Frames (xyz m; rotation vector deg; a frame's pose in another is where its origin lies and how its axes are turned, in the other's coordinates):
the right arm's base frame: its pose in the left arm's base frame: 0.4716 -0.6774 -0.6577 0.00 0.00 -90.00
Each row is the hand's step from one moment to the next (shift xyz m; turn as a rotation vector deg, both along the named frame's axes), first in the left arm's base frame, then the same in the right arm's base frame.
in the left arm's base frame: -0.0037 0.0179 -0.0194 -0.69 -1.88 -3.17
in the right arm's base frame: -0.0179 -0.0037 -0.0194 1.88 -0.69 -3.17
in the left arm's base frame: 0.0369 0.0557 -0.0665 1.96 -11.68 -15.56
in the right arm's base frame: -0.0557 0.0369 -0.0665 11.68 1.96 -15.56
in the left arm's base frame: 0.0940 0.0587 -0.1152 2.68 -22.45 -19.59
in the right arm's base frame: -0.0587 0.0940 -0.1152 22.45 2.68 -19.59
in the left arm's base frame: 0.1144 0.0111 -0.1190 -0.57 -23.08 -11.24
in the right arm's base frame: -0.0111 0.1144 -0.1190 23.08 -0.57 -11.24
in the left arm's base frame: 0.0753 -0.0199 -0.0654 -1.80 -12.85 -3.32
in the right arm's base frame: 0.0199 0.0753 -0.0654 12.85 -1.80 -3.32
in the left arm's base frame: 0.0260 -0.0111 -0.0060 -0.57 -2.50 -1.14
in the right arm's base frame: 0.0111 0.0260 -0.0060 2.50 -0.57 -1.14
